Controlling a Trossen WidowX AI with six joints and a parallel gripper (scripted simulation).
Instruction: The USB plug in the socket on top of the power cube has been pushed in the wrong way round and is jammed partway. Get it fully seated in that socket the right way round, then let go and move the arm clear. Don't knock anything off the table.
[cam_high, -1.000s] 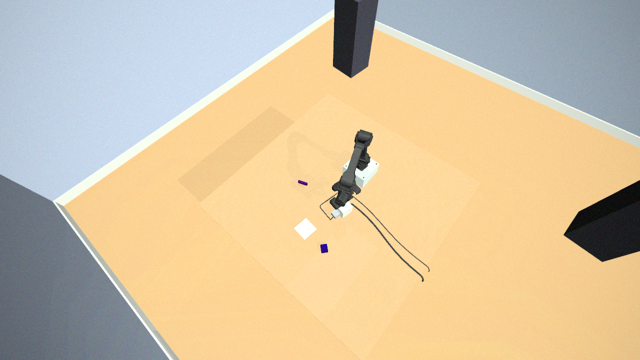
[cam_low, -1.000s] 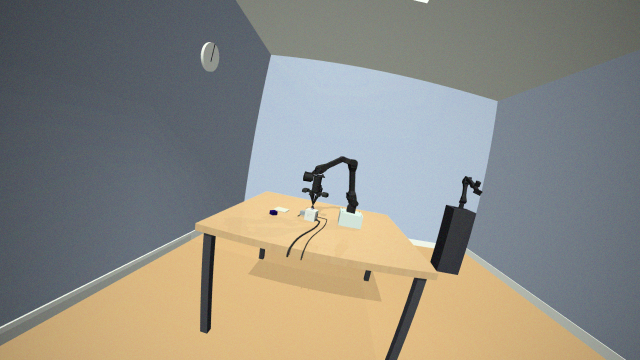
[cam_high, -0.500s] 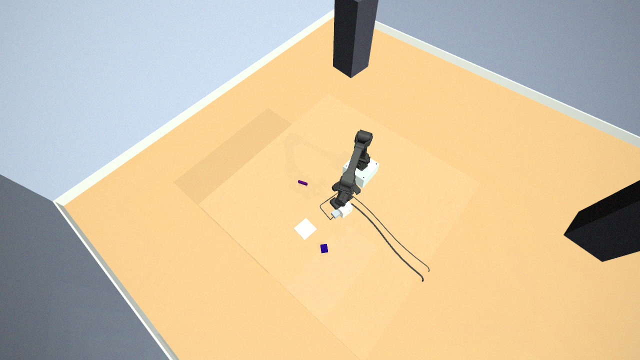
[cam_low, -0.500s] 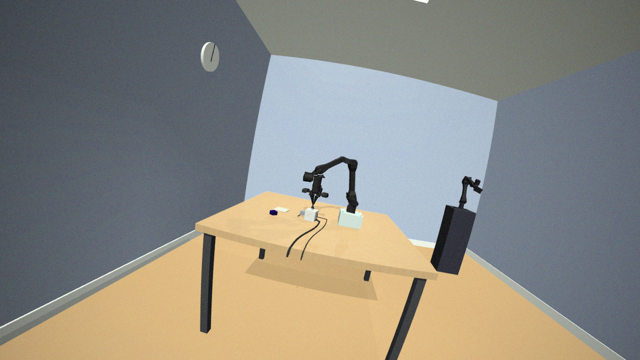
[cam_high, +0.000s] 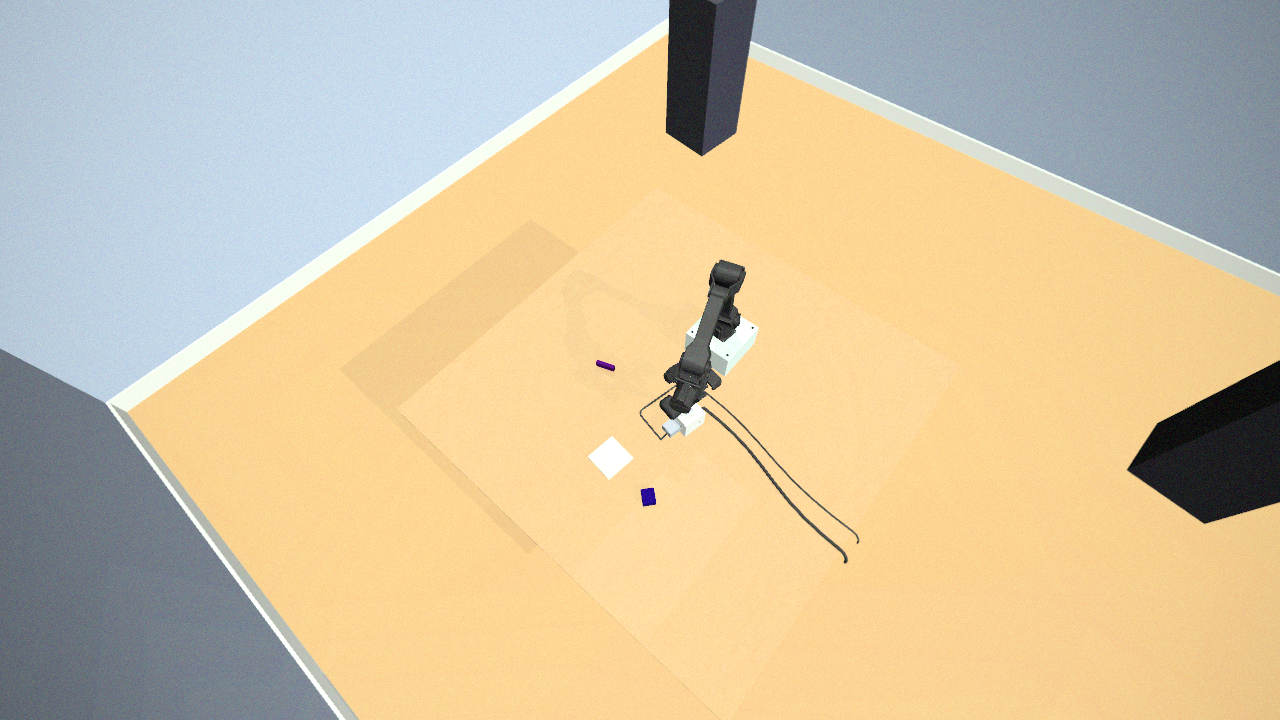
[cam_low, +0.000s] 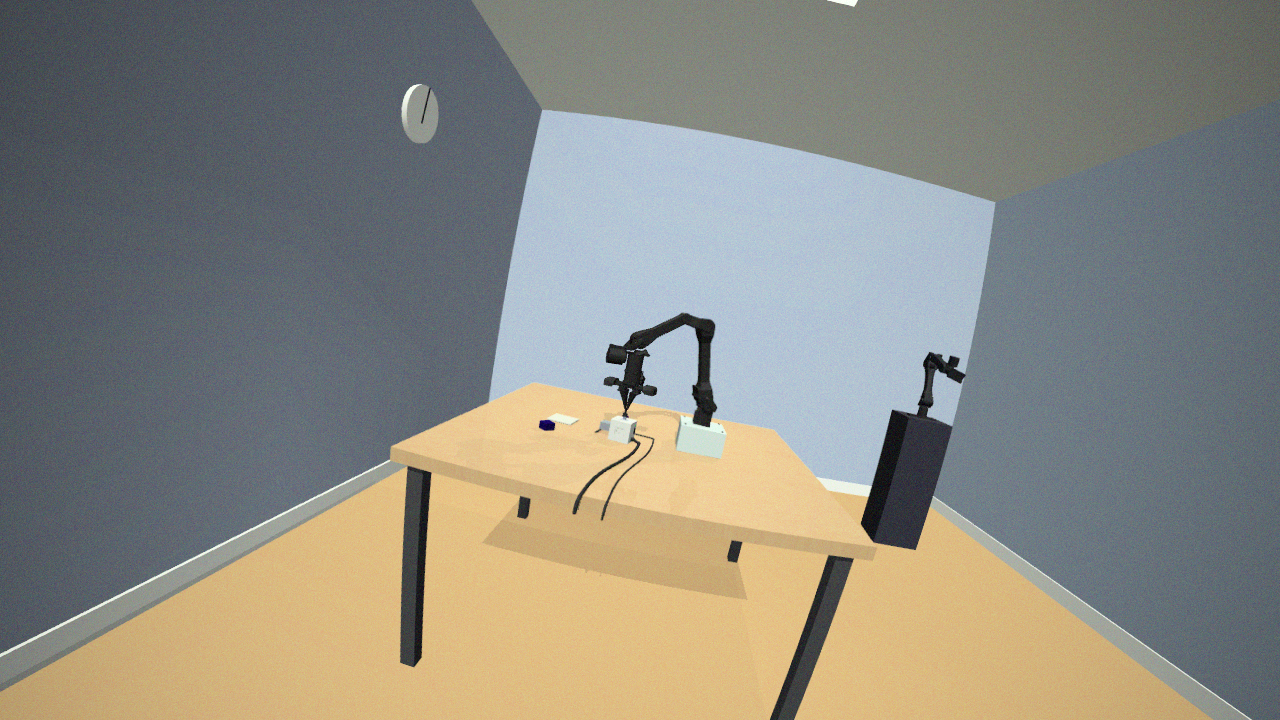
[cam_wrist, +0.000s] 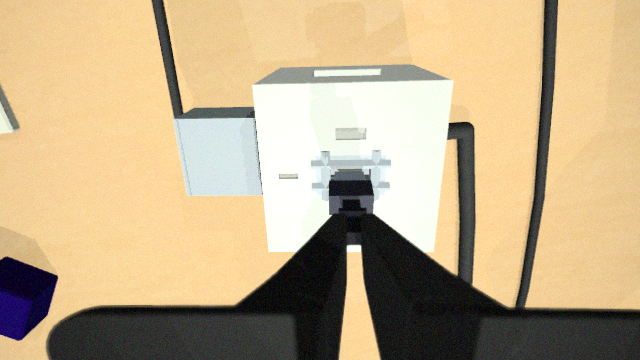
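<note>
Now: the USB plug 20 mm below my gripper tip. From my gripper tip the other things lie so: USB socket (50 mm below); then dark blue block (250 mm ahead, 100 mm below, 90 mm to the left); then white pad (250 mm ahead, 110 mm below, 70 mm to the right).
</note>
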